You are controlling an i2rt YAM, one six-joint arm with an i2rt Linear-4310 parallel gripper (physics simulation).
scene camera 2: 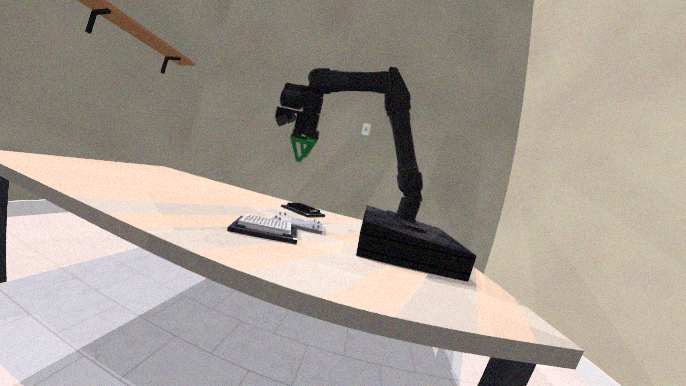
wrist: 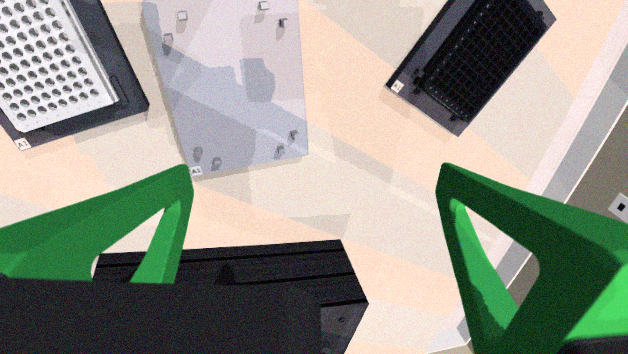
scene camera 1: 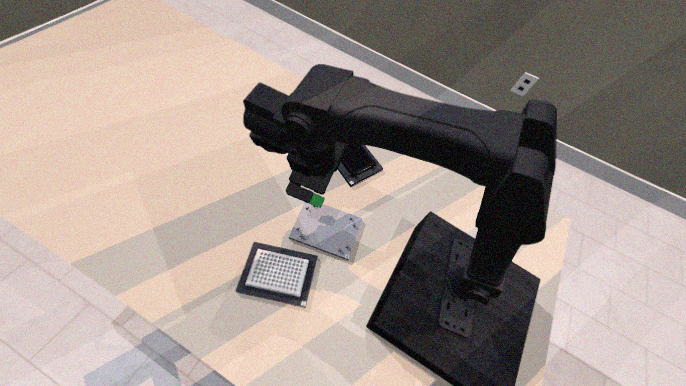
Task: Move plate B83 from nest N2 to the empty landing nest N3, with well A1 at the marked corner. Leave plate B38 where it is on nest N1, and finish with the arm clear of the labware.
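A white well plate [scene camera 1: 277, 272] [scene camera 2: 265, 223] [wrist: 40, 65] sits in a dark nest [scene camera 1: 312, 270] [wrist: 107, 50]. A black well plate [scene camera 1: 357, 159] [scene camera 2: 302, 207] [wrist: 480, 60] sits in another dark nest [wrist: 445, 120]. Plate and nest numbers are not readable, so I cannot tell which plate is B83. The empty light-grey nest [scene camera 1: 335, 232] [scene camera 2: 310, 225] [wrist: 220, 110] lies between them, with small corner posts and an A1 mark at one corner. My gripper [scene camera 2: 299, 159] [wrist: 314, 177] is open and empty, high above the table; in scene camera 1 the arm hides part of it.
The black robot base [scene camera 1: 425, 310] [scene camera 2: 415, 245] [wrist: 260, 260] stands on the table [scene camera 1: 125, 125] [scene camera 2: 150, 190] near the grey nest. A wall with a socket [scene camera 1: 524, 84] [scene camera 2: 366, 129] [wrist: 620, 207] rises behind the table. A wooden shelf [scene camera 2: 145, 35] is high on the wall.
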